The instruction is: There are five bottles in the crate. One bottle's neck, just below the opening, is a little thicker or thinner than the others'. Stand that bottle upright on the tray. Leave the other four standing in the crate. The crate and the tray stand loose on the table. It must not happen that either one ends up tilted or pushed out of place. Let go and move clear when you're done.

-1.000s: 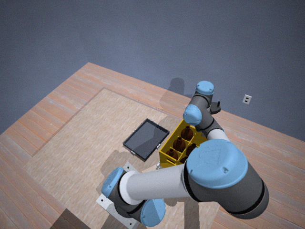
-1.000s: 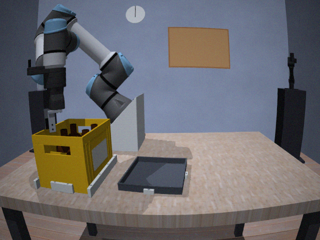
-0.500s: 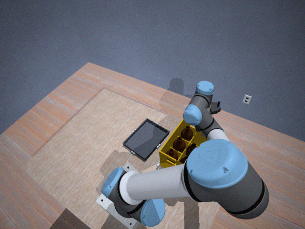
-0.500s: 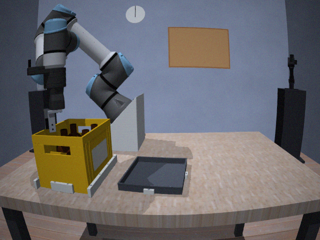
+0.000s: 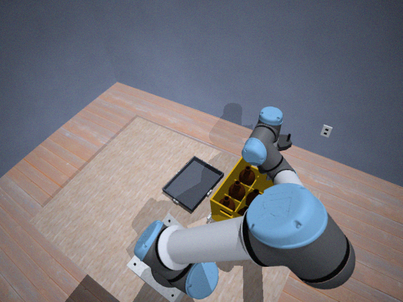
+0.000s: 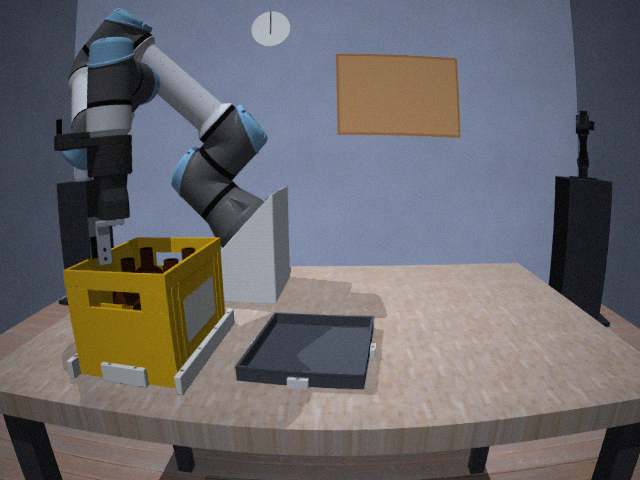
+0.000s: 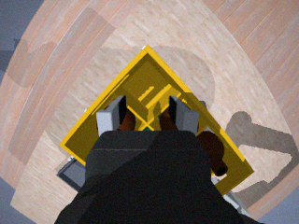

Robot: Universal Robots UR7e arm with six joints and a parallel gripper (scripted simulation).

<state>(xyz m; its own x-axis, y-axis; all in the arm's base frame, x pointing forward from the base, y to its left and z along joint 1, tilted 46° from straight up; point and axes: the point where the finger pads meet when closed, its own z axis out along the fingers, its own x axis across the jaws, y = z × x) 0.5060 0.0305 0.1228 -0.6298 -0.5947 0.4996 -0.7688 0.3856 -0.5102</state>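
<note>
My hand is 11 cm above the bottle, 9 cm to the right of it and 1 cm past it. Also, from my hand: dark tray: 30 cm to the left, 19 cm below, 15 cm behind; yellow crate: 11 cm below, 9 cm behind, 4 cm to the left.
</note>
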